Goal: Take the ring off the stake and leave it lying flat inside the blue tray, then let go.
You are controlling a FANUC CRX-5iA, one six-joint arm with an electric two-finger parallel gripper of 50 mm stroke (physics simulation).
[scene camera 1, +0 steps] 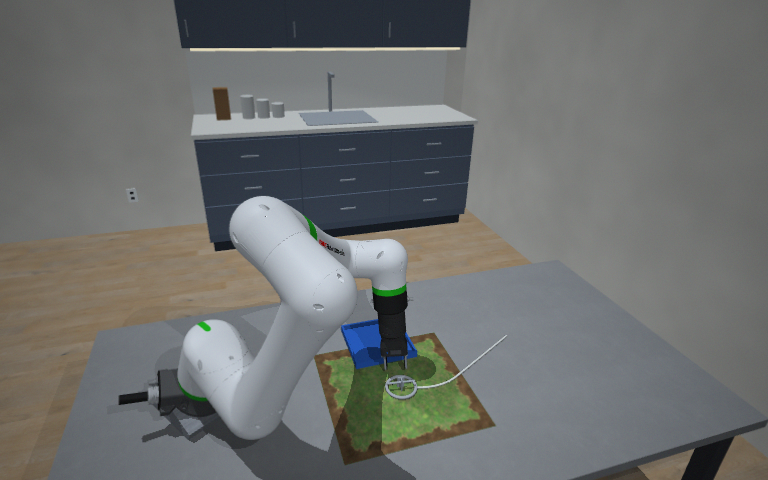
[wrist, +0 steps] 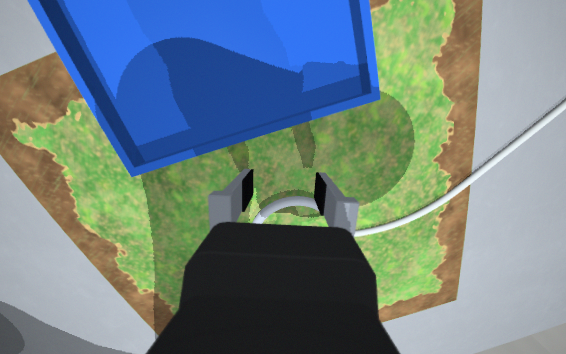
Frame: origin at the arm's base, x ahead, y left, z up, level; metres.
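Seen in the pictures: gripper, fingertip midpoint: (scene camera 1: 395,367) (wrist: 284,183).
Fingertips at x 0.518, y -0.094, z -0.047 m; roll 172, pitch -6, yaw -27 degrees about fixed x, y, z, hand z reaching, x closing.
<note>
A point is followed by its place in that frame.
The grey ring (scene camera 1: 387,391) @(x 0.457, y -0.161, z -0.058 m) (wrist: 292,201) @(x 0.516, y -0.118, z -0.057 m) lies around the small grey stake (scene camera 1: 401,383) @(x 0.496, y -0.168, z -0.038 m) on the mat, with a white line running off to the right. In the wrist view the far arc of the ring shows between and below the fingertips; the rest of it and the stake are hidden by the gripper body. My gripper (scene camera 1: 395,369) @(x 0.518, y -0.095, z -0.047 m) (wrist: 284,183) @(x 0.518, y -0.095, z -0.047 m) is open and empty, pointing down above the ring's far side. The blue tray (scene camera 1: 349,346) @(x 0.430, y 0.047, z -0.047 m) (wrist: 255,135) @(x 0.516, y -0.049, z -0.044 m) stands just beyond the ring, with nothing seen inside it but shadows.
The white line (scene camera 1: 472,365) (wrist: 500,155) @(x 0.717, y -0.169, z -0.061 m) curves across the right edge of the green and brown mat (scene camera 1: 407,421) @(x 0.460, y -0.270, z -0.066 m) (wrist: 410,265) @(x 0.608, y -0.271, z -0.065 m) onto the grey table (scene camera 1: 566,367) @(x 0.992, y -0.293, z -0.066 m) (wrist: 520,250) @(x 0.753, y -0.330, z -0.066 m). The tray overlaps the mat's far edge. A kitchen counter (scene camera 1: 419,116) stands far behind.
</note>
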